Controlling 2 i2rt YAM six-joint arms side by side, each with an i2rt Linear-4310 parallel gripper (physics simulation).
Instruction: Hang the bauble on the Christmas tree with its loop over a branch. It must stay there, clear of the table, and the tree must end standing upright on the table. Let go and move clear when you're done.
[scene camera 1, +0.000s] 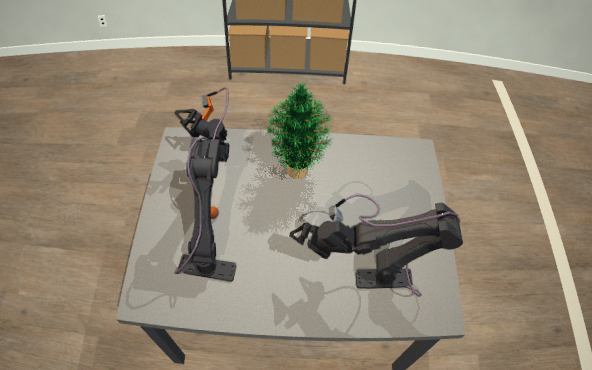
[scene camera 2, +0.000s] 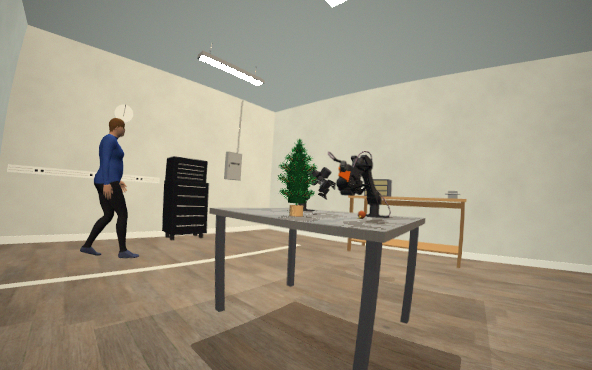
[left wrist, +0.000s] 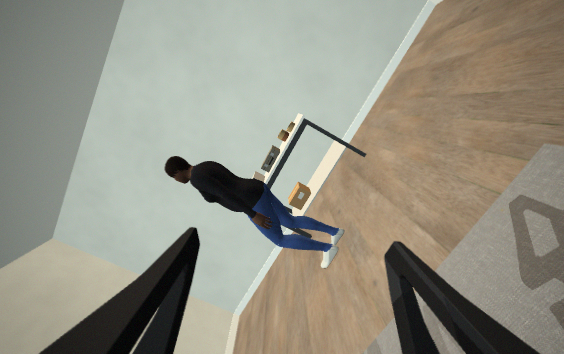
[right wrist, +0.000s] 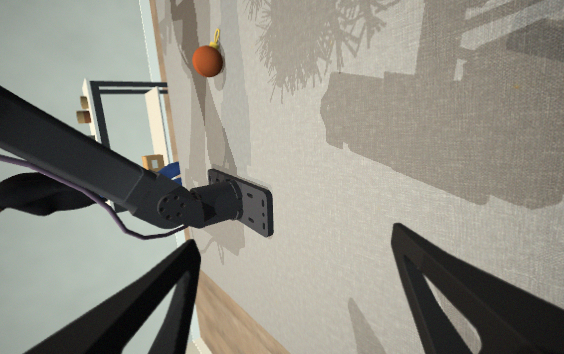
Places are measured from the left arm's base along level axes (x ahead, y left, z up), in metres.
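Pixels of known places: left gripper, fingertip midpoint: (scene camera 1: 177, 116) (scene camera 2: 369, 175) (left wrist: 295, 241); right gripper, fingertip midpoint: (scene camera 1: 299, 239) (scene camera 2: 330, 194) (right wrist: 292, 240); left arm's base, link origin: (scene camera 1: 207, 268) (scene camera 2: 374, 216) (right wrist: 238, 197); right arm's base, link origin: (scene camera 1: 384, 279).
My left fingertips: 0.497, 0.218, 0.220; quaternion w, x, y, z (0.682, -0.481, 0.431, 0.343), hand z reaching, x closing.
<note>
Ahead of a thing's pixels: the offset from my left fingertips to its top centre, as dx, dy, dz. Level surfaces: height alone.
The orange bauble @(-0.277, -0.190, -0.175) (scene camera 1: 214, 212) (scene camera 2: 361, 214) (right wrist: 207, 61) lies on the table @(dz -0.221) (scene camera 1: 240, 300) (scene camera 2: 320, 223), partly behind the left arm in scene camera 1. Its yellow loop @(-0.244, -0.193, -0.215) (right wrist: 216, 36) shows in the right wrist view. The green Christmas tree @(-0.019, -0.470, +0.231) (scene camera 1: 300, 130) (scene camera 2: 298, 175) stands upright on its light wooden base at the table's back. My left gripper (scene camera 1: 180, 121) (left wrist: 295, 241) is open and empty, raised near the back left corner, well away from the bauble. My right gripper (scene camera 1: 296, 238) (right wrist: 292, 240) is open and empty above the table, in front of the tree and right of the bauble.
The left arm (scene camera 1: 202, 215) rises beside the bauble, from its base plate (scene camera 1: 225, 271) (right wrist: 257, 205). The right arm's base plate (scene camera 1: 367, 279) is at the front right. A shelf unit (scene camera 1: 290, 73) with boxes stands on the floor behind the table.
</note>
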